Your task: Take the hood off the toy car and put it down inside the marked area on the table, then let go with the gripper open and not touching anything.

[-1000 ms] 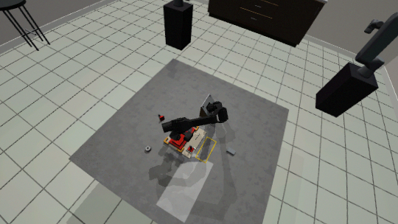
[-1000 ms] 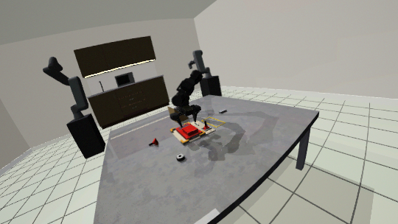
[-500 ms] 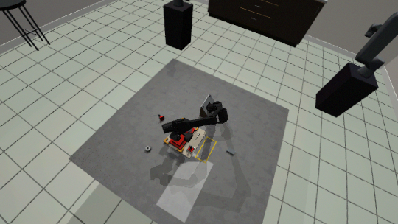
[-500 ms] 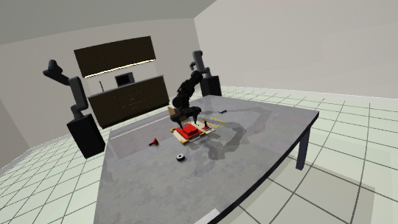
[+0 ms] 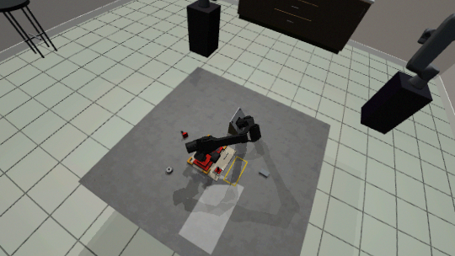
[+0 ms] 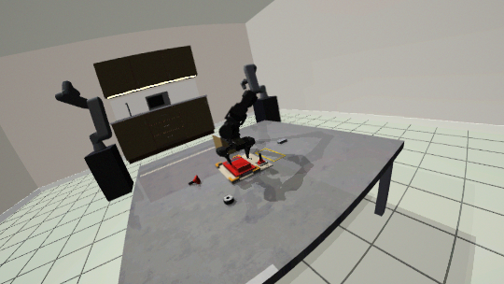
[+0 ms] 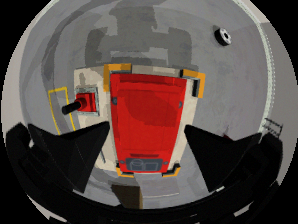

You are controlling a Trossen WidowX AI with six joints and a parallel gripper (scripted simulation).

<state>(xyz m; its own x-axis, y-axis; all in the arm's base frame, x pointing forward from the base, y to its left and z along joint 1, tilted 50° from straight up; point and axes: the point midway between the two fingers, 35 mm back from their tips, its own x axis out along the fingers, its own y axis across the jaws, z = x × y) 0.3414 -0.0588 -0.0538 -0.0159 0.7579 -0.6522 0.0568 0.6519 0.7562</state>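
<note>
Now: gripper tip 20 mm above the red hood. The rest, counted from my gripper tip: black peg 20 mm ahead, 110 mm to the left, 20 mm below; dark wheel 170 mm ahead, 160 mm to the right, 50 mm below.
</note>
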